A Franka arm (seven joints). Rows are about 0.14 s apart.
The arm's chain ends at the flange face. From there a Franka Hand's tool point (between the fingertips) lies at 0.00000 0.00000 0.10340 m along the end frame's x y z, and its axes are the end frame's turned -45 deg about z.
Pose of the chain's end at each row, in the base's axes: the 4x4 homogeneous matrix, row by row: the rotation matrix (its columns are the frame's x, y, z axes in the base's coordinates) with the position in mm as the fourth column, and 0 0 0 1 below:
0.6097, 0.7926, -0.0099, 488.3; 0.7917, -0.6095, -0.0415, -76.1; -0.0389, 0.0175, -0.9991, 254.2; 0, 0, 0, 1
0.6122, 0.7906, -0.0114, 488.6; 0.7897, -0.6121, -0.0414, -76.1; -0.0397, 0.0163, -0.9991, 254.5; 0, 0, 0, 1
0.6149, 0.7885, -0.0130, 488.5; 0.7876, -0.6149, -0.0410, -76.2; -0.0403, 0.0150, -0.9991, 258.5; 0, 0, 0, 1
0.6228, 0.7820, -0.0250, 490.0; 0.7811, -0.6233, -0.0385, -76.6; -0.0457, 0.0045, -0.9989, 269.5; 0, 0, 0, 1
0.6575, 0.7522, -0.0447, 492.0; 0.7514, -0.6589, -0.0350, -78.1; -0.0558, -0.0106, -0.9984, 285.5; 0, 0, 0, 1
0.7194, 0.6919, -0.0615, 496.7; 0.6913, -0.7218, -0.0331, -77.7; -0.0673, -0.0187, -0.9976, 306.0; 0, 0, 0, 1
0.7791, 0.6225, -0.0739, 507.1; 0.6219, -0.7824, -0.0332, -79.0; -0.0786, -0.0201, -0.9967, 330.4; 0, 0, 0, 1
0.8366, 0.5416, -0.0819, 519.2; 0.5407, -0.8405, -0.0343, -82.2; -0.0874, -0.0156, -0.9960, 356.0; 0, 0, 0, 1
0.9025, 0.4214, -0.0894, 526.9; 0.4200, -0.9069, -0.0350, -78.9; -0.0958, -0.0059, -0.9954, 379.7; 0, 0, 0, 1
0.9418, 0.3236, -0.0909, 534.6; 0.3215, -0.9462, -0.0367, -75.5; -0.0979, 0.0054, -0.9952, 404.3; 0, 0, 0, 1
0.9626, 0.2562, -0.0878, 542.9; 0.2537, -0.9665, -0.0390, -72.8; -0.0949, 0.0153, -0.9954, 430.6; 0, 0, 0, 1
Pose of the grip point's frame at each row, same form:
-0.1293, 0.9916, -0.0099, 487.3; 0.9908, 0.1288, -0.0415, -80.4; -0.0399, -0.0151, -0.9991, 150.9; 0, 0, 0, 1
-0.1261, 0.9919, -0.0114, 487.4; 0.9912, 0.1256, -0.0414, -80.4; -0.0396, -0.0165, -0.9991, 151.2; 0, 0, 0, 1
-0.1228, 0.9924, -0.0130, 487.2; 0.9917, 0.1221, -0.0410, -80.4; -0.0391, -0.0179, -0.9991, 155.2; 0, 0, 0, 1
-0.1126, 0.9933, -0.0250, 487.4; 0.9931, 0.1116, -0.0385, -80.6; -0.0355, -0.0291, -0.9989, 166.2; 0, 0, 0, 1
-0.0670, 0.9968, -0.0447, 487.4; 0.9972, 0.0654, -0.0350, -81.7; -0.0320, -0.0470, -0.9984, 182.3; 0, 0, 0, 1
0.0194, 0.9979, -0.0615, 490.3; 0.9992, -0.0216, -0.0331, -81.1; -0.0344, -0.0608, -0.9976, 202.8; 0, 0, 0, 1
0.1107, 0.9911, -0.0739, 499.5; 0.9930, -0.1135, -0.0332, -82.4; -0.0414, -0.0698, -0.9967, 227.3; 0, 0, 0, 1
0.2086, 0.9745, -0.0819, 510.7; 0.9767, -0.2120, -0.0343, -85.7; -0.0508, -0.0728, -0.9960, 253.0; 0, 0, 0, 1
0.3402, 0.9361, -0.0894, 517.7; 0.9383, -0.3443, -0.0350, -82.5; -0.0636, -0.0719, -0.9954, 276.8; 0, 0, 0, 1
0.4371, 0.8948, -0.0909, 525.2; 0.8964, -0.4417, -0.0367, -79.3; -0.0730, -0.0654, -0.9952, 301.4; 0, 0, 0, 1
0.4995, 0.8618, -0.0878, 533.8; 0.8628, -0.5040, -0.0390, -76.8; -0.0779, -0.0563, -0.9954, 327.7; 0, 0, 0, 1

